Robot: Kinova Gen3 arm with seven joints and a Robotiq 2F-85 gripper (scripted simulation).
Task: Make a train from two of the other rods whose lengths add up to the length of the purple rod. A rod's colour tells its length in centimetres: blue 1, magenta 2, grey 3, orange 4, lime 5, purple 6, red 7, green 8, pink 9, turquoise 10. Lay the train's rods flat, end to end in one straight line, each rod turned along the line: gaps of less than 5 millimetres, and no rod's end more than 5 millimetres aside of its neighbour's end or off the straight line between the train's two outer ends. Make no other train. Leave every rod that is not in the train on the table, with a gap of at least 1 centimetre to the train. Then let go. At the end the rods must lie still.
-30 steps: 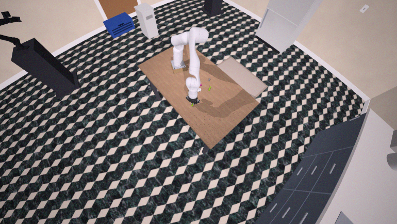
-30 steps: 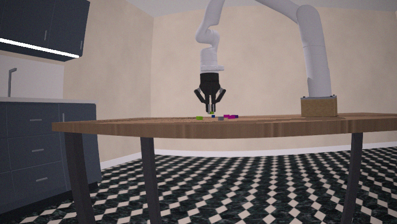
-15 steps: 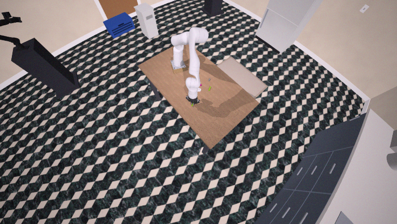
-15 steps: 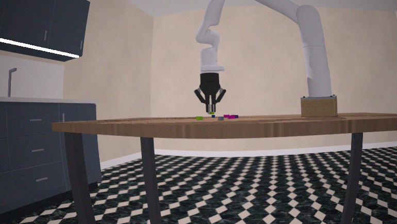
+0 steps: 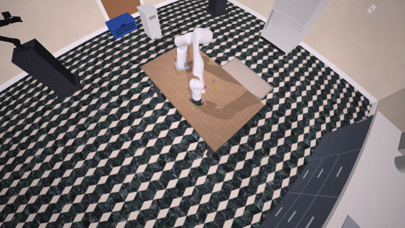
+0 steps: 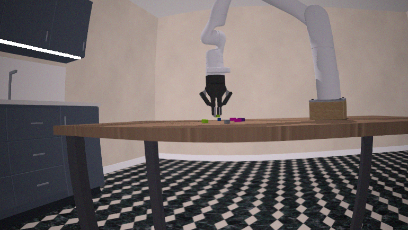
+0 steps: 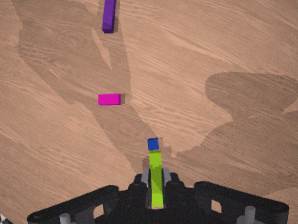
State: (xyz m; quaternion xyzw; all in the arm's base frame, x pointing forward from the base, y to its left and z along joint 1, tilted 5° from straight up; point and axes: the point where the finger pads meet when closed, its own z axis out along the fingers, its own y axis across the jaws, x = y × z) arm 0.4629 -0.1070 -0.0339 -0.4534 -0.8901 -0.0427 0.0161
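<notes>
My gripper is now 30 mm above the blue rod, 20 mm to the right of it and 20 mm past it. From my hand the other things lie so: purple rod 140 mm behind, 120 mm to the left, 30 mm below; grey rod 300 mm to the left, 150 mm behind, 30 mm below.
</notes>
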